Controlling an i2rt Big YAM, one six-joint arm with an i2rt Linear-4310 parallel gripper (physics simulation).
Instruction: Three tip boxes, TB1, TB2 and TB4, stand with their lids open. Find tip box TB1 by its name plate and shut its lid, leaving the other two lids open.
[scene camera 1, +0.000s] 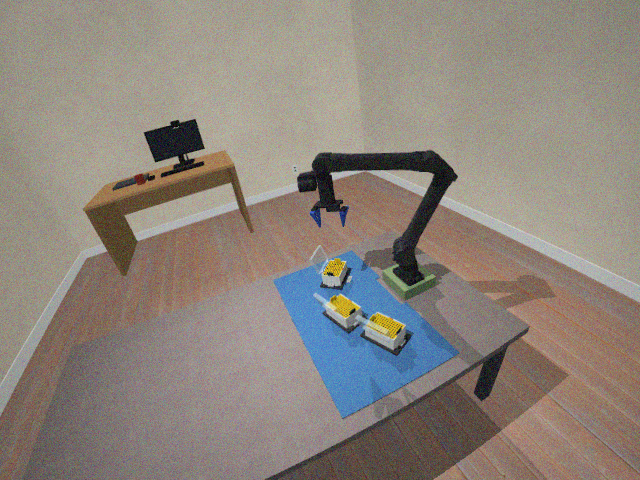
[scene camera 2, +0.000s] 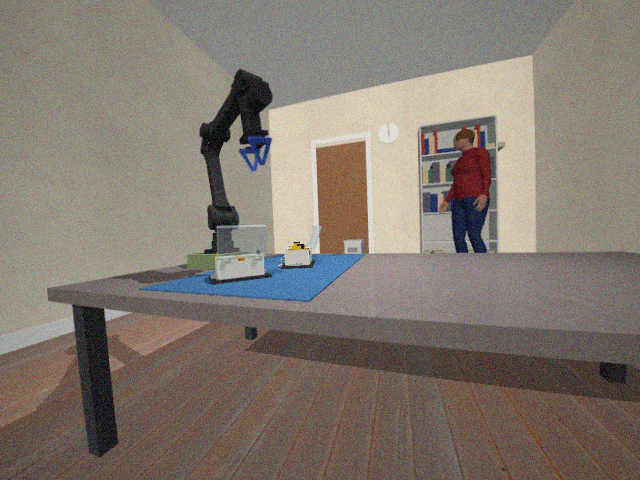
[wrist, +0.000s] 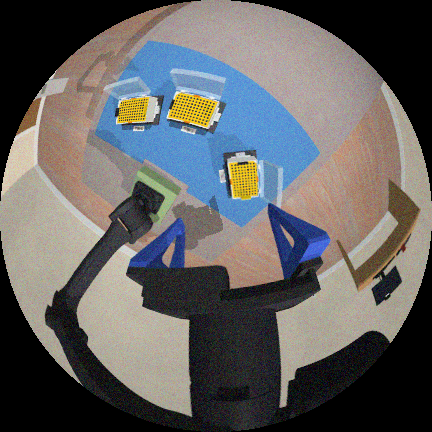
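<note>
Three white tip boxes with yellow racks stand with clear lids raised. One stands apart; its lid is open. A middle box and an outer box stand side by side, with their lids open. Small white name plates show beside them; I cannot read their lettering, so I cannot tell which box is TB1. My gripper is open and empty, high above the boxes, nearest the box that stands apart.
The boxes stand on a blue mat on the grey table. The arm's green base stands beside the mat. A wooden desk with a monitor and a person are away from the table.
</note>
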